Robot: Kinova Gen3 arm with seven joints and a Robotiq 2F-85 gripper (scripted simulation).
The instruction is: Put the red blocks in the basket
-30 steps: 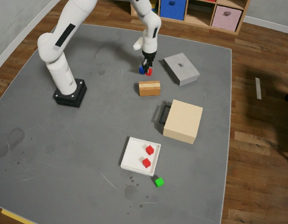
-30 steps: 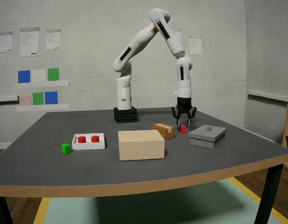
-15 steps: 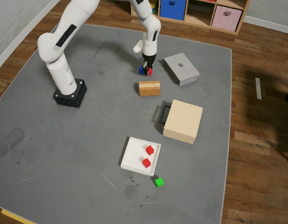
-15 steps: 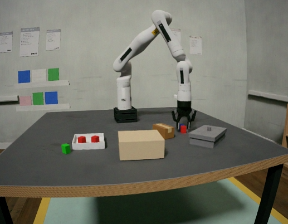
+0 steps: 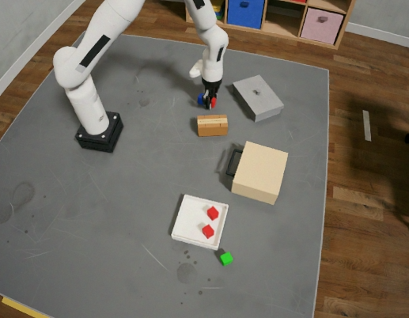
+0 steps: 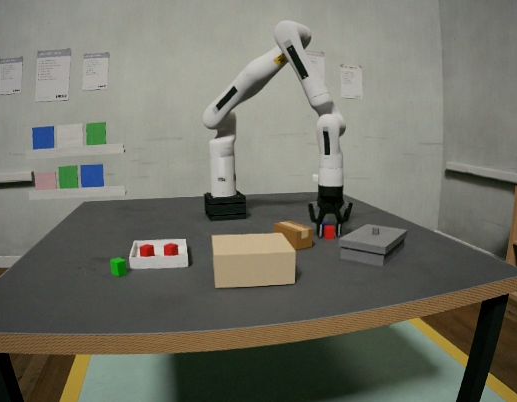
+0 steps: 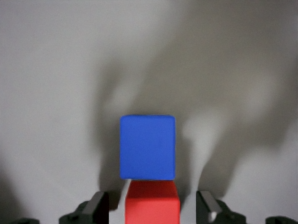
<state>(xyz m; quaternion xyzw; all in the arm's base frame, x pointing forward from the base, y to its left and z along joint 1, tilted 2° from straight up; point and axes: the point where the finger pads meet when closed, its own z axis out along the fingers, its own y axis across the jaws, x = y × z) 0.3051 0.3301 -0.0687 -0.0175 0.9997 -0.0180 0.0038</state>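
Right now the blue block is 4 cm behind my hand. Also, from my hand: cardboard box 6 cm ahead, 12 cm to the right, 1 cm above; then lid 16 cm ahead, 10 cm to the left, 3 cm above; then metal box 16 cm ahead, 10 cm to the left.
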